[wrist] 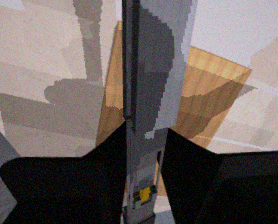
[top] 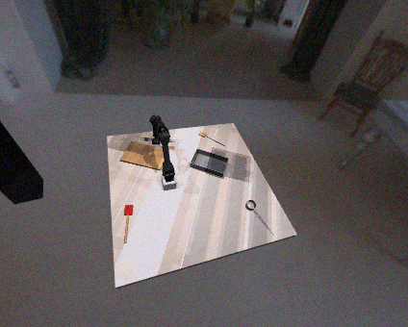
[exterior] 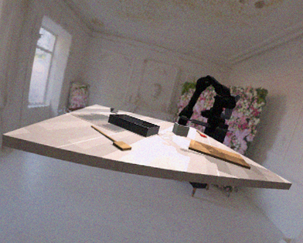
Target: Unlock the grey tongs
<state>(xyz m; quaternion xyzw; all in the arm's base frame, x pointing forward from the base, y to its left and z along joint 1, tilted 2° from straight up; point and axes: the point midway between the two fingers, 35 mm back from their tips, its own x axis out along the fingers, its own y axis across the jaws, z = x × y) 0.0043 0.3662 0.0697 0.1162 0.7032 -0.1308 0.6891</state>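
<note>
Right now my gripper tip is 120 mm above the wooden board, 110 mm past it and 10 mm to the left of it. The rest, counted from my gripper tip: grey roasting tin (400 mm ahead, 270 mm to the right, 100 mm below).
</note>
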